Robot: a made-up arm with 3 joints. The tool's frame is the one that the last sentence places.
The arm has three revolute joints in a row. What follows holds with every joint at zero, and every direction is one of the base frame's.
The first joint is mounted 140 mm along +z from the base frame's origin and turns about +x.
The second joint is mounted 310 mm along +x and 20 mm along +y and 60 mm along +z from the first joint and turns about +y.
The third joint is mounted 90 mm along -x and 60 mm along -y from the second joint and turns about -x.
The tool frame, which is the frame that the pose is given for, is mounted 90 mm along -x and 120 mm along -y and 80 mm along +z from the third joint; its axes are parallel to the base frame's.
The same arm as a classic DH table. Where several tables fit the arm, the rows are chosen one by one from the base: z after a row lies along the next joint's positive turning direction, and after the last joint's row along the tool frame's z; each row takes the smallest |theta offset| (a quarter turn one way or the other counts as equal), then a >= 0, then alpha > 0; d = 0 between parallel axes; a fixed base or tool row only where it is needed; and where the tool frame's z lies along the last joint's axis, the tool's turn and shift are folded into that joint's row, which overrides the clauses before.
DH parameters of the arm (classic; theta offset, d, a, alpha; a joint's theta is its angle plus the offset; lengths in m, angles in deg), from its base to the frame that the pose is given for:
base (fixed): 90.00 0.1400 0.0000 90.00
joint 1: 90.00 0.3100 0.0600 90.00
joint 2: 0.00 -0.0400 0.0000 90.00
joint 3: -90.00 0.1800 0.1200 -90.00
tool (fixed): 90.00 0.0800 0.0000 0.00

